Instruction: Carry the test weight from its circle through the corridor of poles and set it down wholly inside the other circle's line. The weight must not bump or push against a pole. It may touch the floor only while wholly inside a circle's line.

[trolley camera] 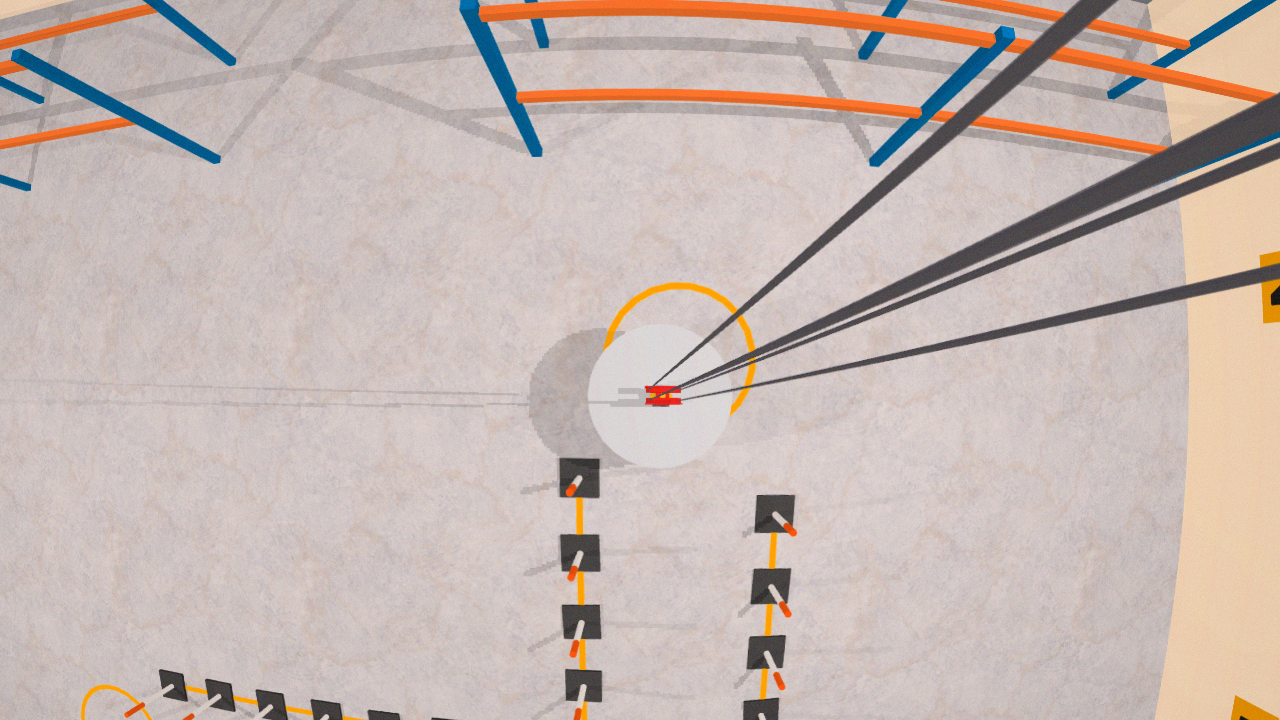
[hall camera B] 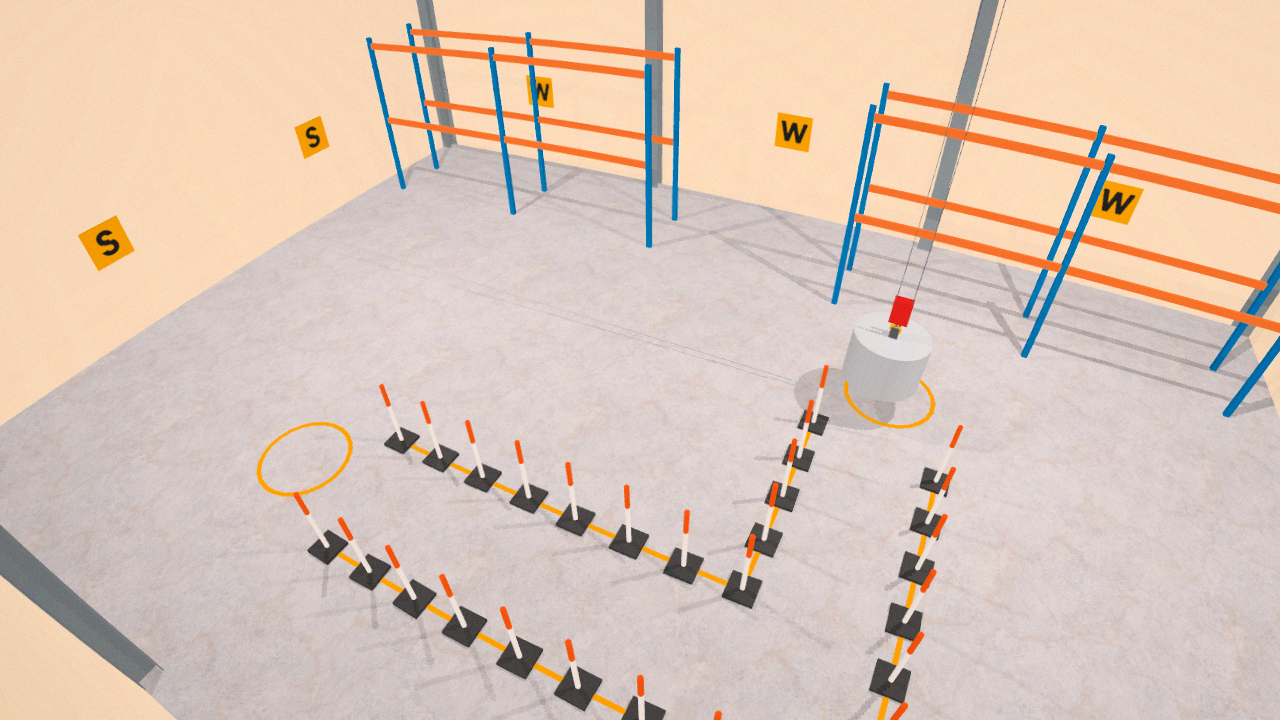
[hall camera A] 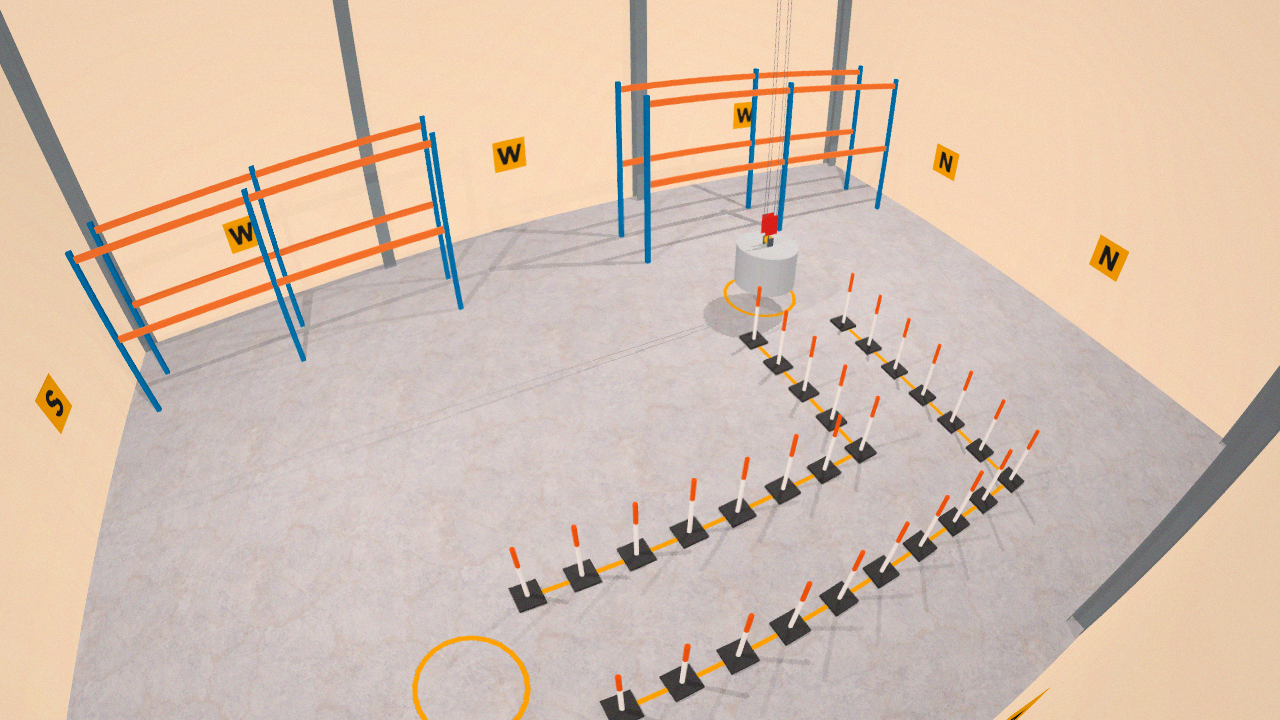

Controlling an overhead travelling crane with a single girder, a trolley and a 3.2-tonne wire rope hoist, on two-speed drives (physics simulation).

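The test weight, a pale grey cylinder, hangs upright above the floor from the hook under the red block. In the trolley view it covers the lower part of its orange circle and reaches beyond the line. That circle also shows in hall camera B. The first pole of the inner row stands close by, apart from the weight in the trolley view. The first outer pole stands farther off. The other circle lies beyond the corridor's far end.
Two rows of poles on black bases form a corridor with one bend. A blue and orange rack stands behind the weight. A second rack stands farther along the W wall.
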